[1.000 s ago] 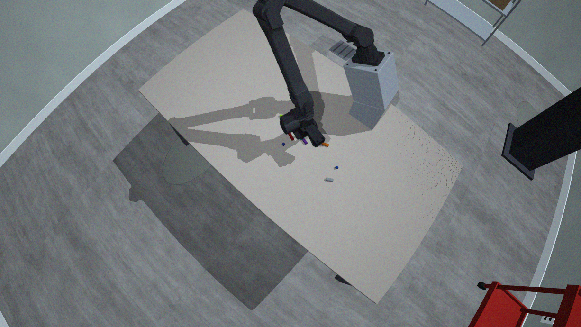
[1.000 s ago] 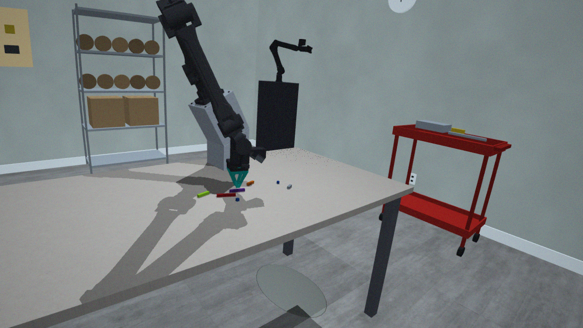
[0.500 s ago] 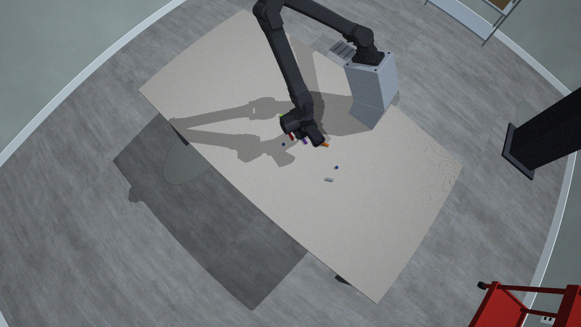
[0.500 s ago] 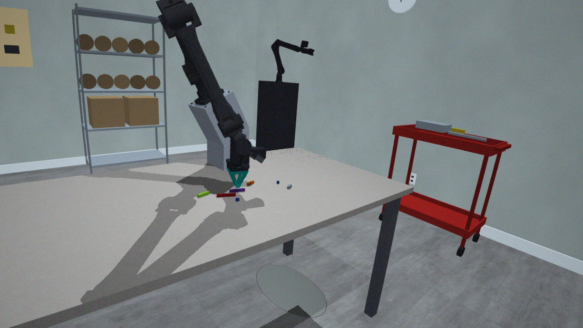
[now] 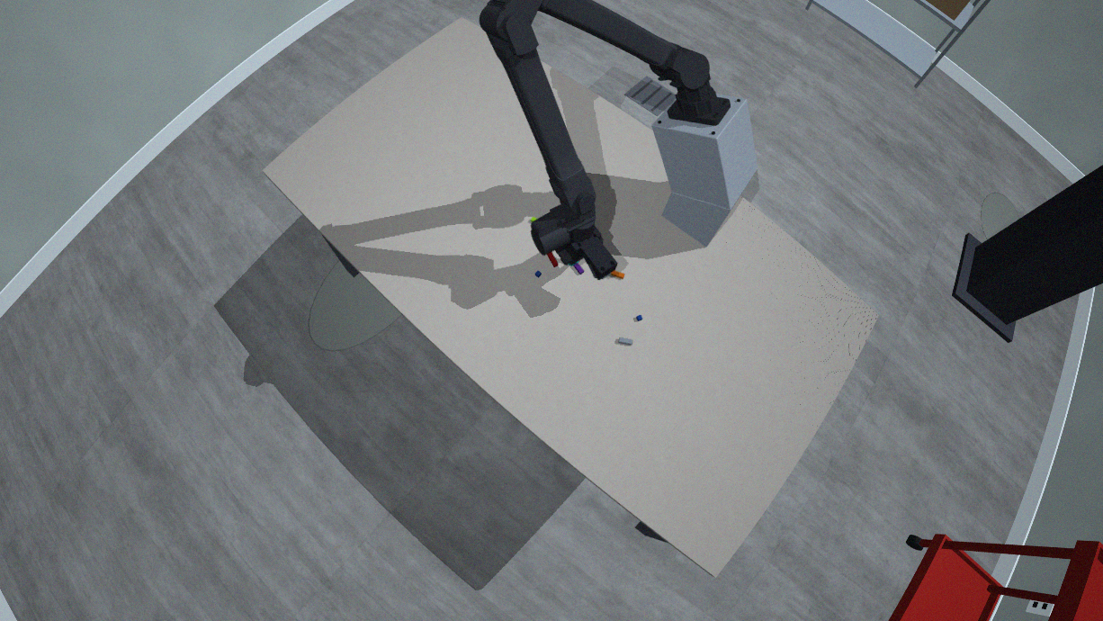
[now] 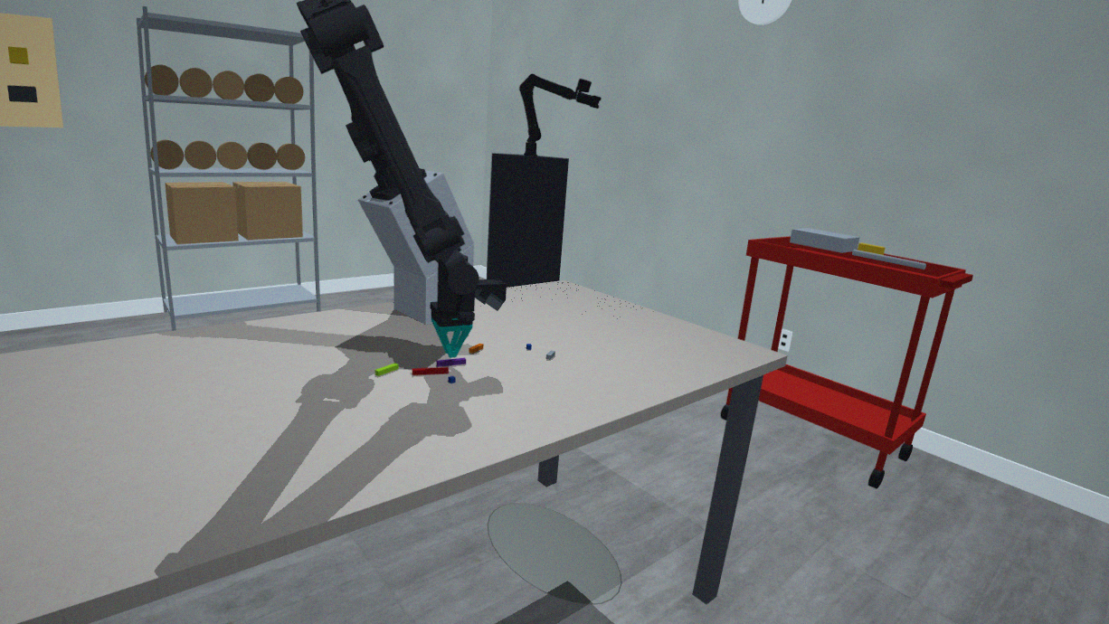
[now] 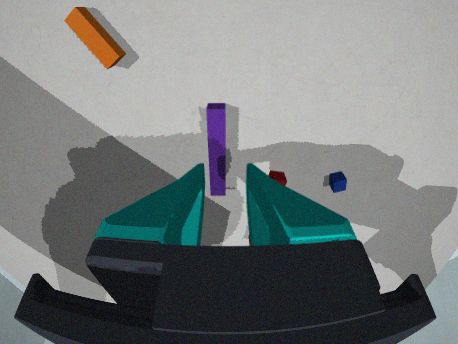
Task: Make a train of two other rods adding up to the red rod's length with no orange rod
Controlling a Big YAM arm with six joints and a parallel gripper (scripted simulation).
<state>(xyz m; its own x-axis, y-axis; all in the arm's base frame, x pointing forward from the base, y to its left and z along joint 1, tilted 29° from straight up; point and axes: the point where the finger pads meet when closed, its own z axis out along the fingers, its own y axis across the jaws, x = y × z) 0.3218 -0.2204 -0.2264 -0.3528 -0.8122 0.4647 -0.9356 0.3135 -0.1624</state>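
Now: hand 3 cm above the purple rod. Also, from my hand: red rod (6 cm to the right, 3 cm below, 1 cm ahead); then lime rod (12 cm to the right, 4 cm behind, 3 cm below); then orange rod (10 cm to the left, 4 cm behind, 3 cm below).
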